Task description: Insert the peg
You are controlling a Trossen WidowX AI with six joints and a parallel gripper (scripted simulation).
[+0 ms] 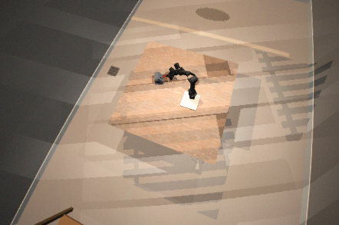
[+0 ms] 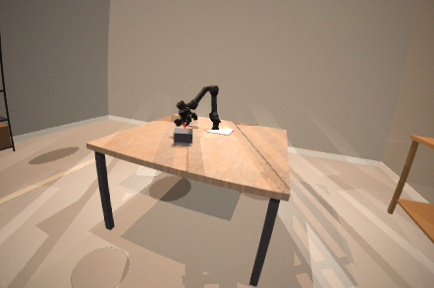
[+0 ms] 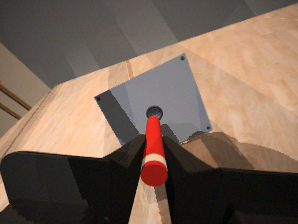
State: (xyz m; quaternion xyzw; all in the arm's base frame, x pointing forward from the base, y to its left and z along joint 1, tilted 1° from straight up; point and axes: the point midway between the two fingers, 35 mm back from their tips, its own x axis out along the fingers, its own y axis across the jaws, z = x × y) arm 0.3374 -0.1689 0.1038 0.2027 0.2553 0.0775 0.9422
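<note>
Right now my gripper tip is 90 mm short of the grey sloped panel, 50 mm above it and 30 mm to the right of it. Round my gripper tip: red round peg: 10 mm behind, 10 mm above.
</note>
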